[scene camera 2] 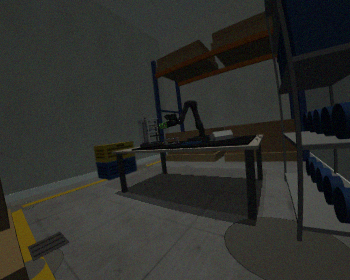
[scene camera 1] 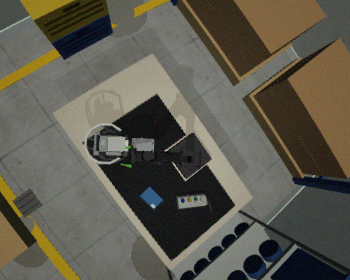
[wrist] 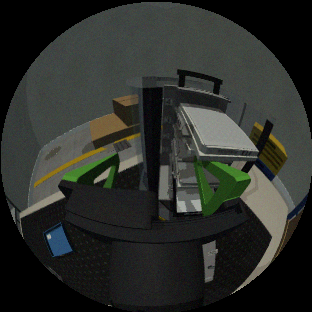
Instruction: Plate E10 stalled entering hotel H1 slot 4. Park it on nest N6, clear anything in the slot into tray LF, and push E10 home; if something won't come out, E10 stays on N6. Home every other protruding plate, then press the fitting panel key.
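Pixels of known places: gripper, between the fingertips: (scene camera 2: 158, 126) (scene camera 1: 120, 156) (wrist: 156, 156); arm's base, origin of its link: (scene camera 2: 202, 136).
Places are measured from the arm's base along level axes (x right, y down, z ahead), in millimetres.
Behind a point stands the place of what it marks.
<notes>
Hotel H1 (scene camera 1: 105, 143) {x 366, y -235, z 459 mm} (scene camera 2: 150, 131) {x 272, y -123, z 526 mm} (wrist: 152, 135) {x 251, y -197, z 422 mm} stands at the table's left edge in scene camera 1. Its white top plate, apparently E10 (scene camera 1: 116, 144) {x 334, y -205, z 409 mm} (wrist: 217, 130) {x 316, y -204, z 396 mm}, sticks out of the upper slot; its label is unreadable. More plates (wrist: 192, 181) {x 302, y -123, z 394 mm} lie below it, partly hidden by my right finger. My gripper (scene camera 1: 127, 156) (scene camera 2: 162, 125) {x 258, y -162, z 428 mm} (wrist: 156, 156) {x 258, y -162, z 428 mm} is open and empty, close before the hotel, with a dark hotel post between its fingers in the wrist view. Grey nest N6 (scene camera 1: 143, 144) {x 263, y -22, z 256 mm} (wrist: 210, 257) {x 290, y -22, z 238 mm} is beside the arm. Blue tray LF (scene camera 1: 151, 197) {x -117, y 35, z 393 mm} (wrist: 58, 240) {x -110, y 35, z 400 mm} lies on the mat.
The key panel (scene camera 1: 192, 201) {x -272, y -35, z 152 mm} has several coloured keys and lies on the black mat (scene camera 1: 172, 235) {x -458, y 37, z 397 mm}. The arm's dark base plate (scene camera 1: 202, 159) {x -58, y 0, z -91 mm} is at the mat's right side. The pale table (scene camera 1: 142, 70) {x 797, y 50, z -19 mm} surrounds the mat. A black handle (wrist: 200, 76) {x 380, y -263, z 489 mm} tops the hotel.
</notes>
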